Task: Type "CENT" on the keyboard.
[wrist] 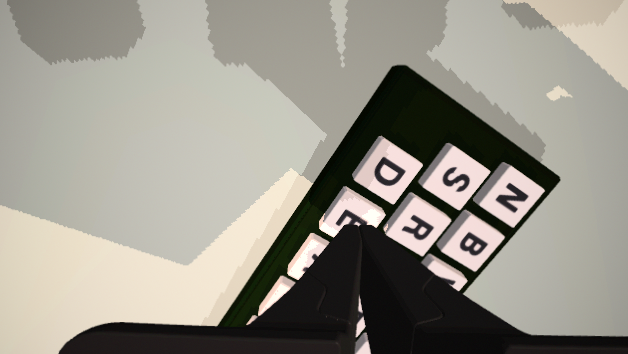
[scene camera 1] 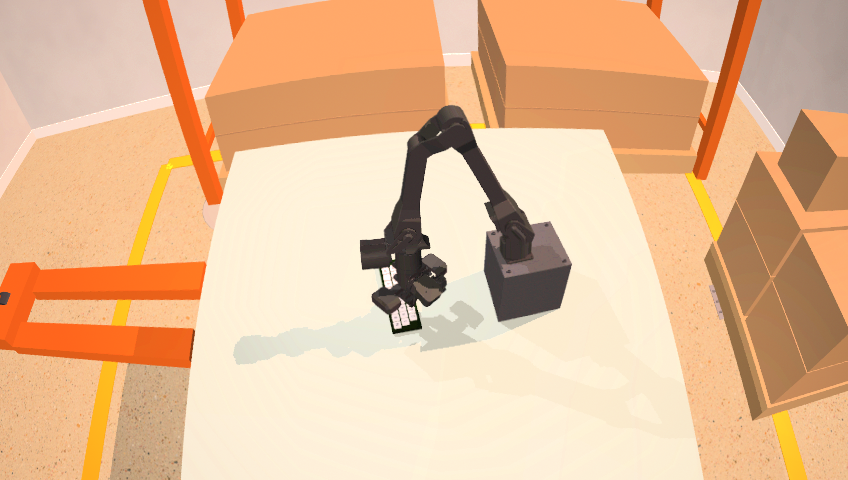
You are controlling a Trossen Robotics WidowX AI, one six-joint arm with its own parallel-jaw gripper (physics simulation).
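Where they show: gripper, fingertip midpoint: [wrist: 357, 238] [scene camera 1: 411, 306]; arm's base at its link origin: [scene camera 1: 516, 252].
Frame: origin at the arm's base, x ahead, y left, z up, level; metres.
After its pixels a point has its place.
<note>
The dark green keyboard [scene camera 1: 405, 321] @[y 0.025, x 0.268, z -0.150 m] [wrist: 425, 112] @[y 0.036, x 0.247, z -0.156 m] with white letter keys lies on the table under the arm. In the wrist view the D key [wrist: 389, 170] @[y 0.015, x 0.247, z -0.150 m], S key [wrist: 454, 175] @[y 0.025, x 0.266, z -0.150 m], N key [wrist: 510, 195] @[y 0.030, x 0.287, z -0.150 m], R key [wrist: 418, 225] @[y 0.004, x 0.267, z -0.150 m] and B key [wrist: 471, 242] @[y 0.009, x 0.287, z -0.150 m] show in full. The E key [wrist: 345, 212] @[y -0.005, x 0.243, z -0.150 m] is partly covered by the fingertips. My gripper [wrist: 357, 238] @[y -0.006, x 0.246, z -0.137 m] is shut and empty, its tips over the lower right part of the E key. Whether they touch it I cannot tell. The C and T keys are hidden. In the scene view the gripper parts cover the keyboard's middle.
The cream table [scene camera 1: 309, 416] @[y 0.241, x 0.542, z -0.168 m] carries the arm's dark base box [scene camera 1: 529, 291] @[y 0.072, x -0.017, z -0.059 m] right of the keyboard. Large cardboard boxes [scene camera 1: 333, 53] [scene camera 1: 595, 53] stand behind the table, and more boxes [scene camera 1: 791, 285] stand at the right. Orange forks [scene camera 1: 119, 282] reach the table's left edge.
</note>
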